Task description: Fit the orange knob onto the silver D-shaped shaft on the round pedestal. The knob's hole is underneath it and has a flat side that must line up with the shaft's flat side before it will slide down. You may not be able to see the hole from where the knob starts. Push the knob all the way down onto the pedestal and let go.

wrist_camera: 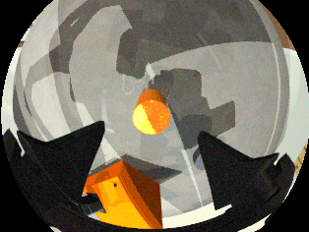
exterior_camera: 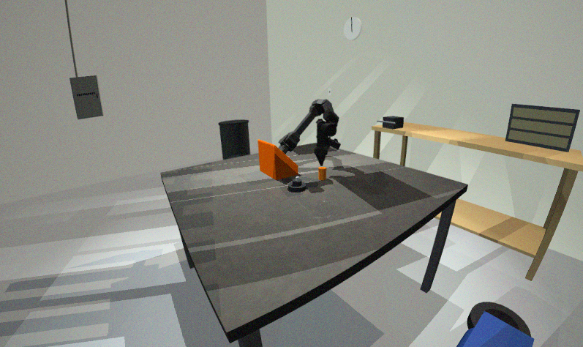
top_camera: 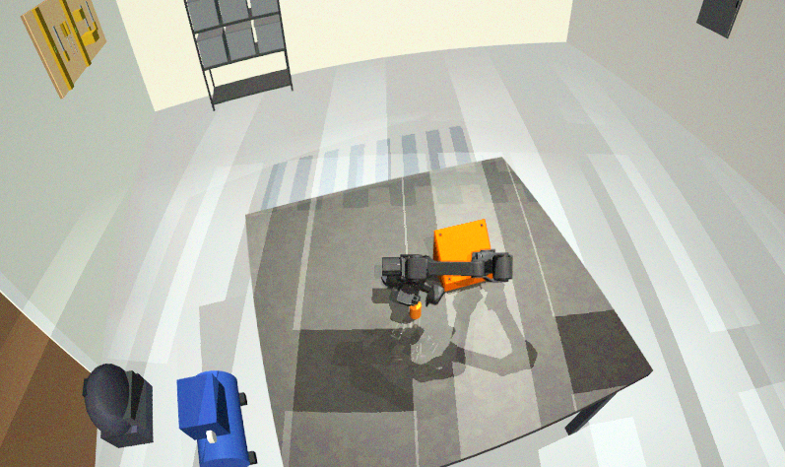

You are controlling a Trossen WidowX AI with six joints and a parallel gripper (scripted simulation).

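The orange knob is 4 cm below my gripper tip. Round my gripper tip: round pedestal: 17 cm to the right, 6 cm below, 5 cm ahead.
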